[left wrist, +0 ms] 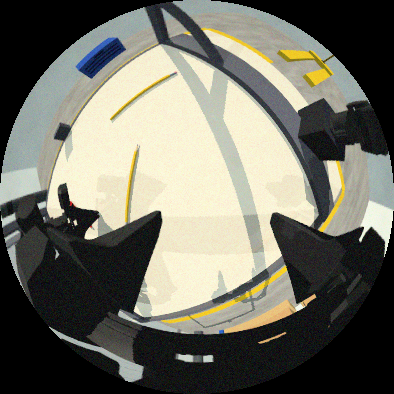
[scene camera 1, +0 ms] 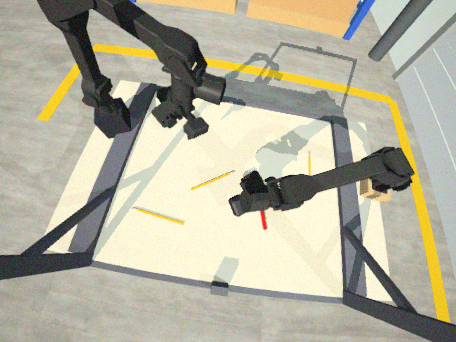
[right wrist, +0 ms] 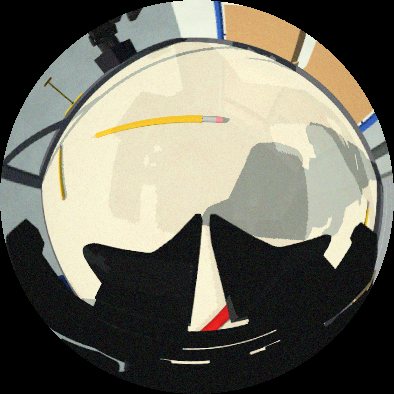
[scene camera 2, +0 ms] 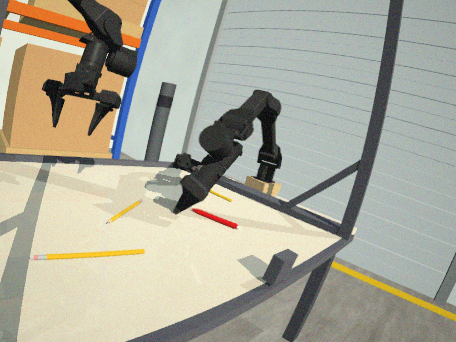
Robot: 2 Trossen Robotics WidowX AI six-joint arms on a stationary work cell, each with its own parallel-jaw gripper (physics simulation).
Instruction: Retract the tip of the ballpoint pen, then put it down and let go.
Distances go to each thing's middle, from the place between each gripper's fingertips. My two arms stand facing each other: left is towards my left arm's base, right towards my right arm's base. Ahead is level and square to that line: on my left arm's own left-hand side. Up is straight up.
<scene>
Right now the short yellow pencil (right wrist: 178, 118) is 14 cm below my left hand, 13 cm to the right of it and 10 cm behind it. The rest, counted from my left hand: small grey block (scene camera 2: 281, 263) (43 cm behind, 24 cm to the right, 12 cm below).
Now: the short yellow pencil 120 mm to the left of my right hand and 20 mm ahead of it. The rest, counted from my right hand: small grey block 310 mm behind, 30 mm above, 10 mm to the left.
</scene>
